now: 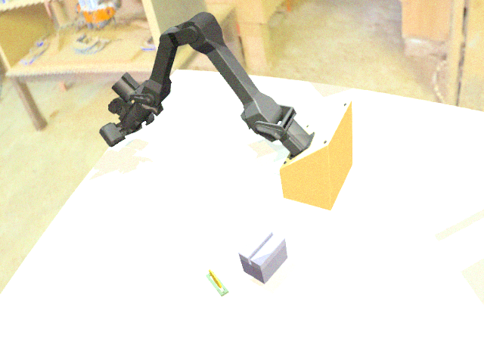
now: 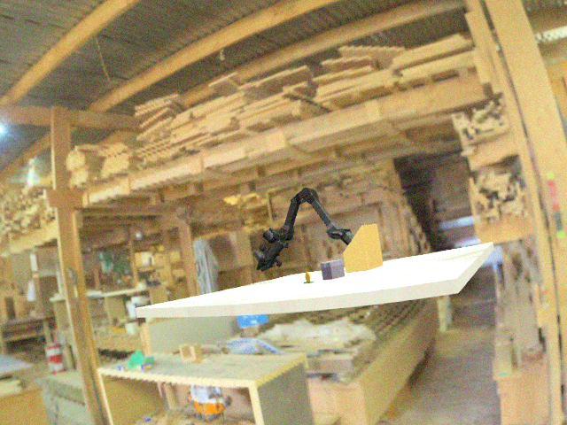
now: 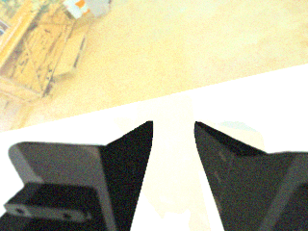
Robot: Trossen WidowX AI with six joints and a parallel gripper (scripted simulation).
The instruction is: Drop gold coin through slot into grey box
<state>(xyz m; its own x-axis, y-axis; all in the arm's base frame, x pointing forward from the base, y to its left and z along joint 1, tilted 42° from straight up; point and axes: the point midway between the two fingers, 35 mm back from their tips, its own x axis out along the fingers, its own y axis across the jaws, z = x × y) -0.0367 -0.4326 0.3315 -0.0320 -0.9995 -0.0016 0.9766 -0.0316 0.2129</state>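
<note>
The gold coin is 350 mm ahead of my gripper tip, 450 mm to the left of it and 50 mm below it.
</note>
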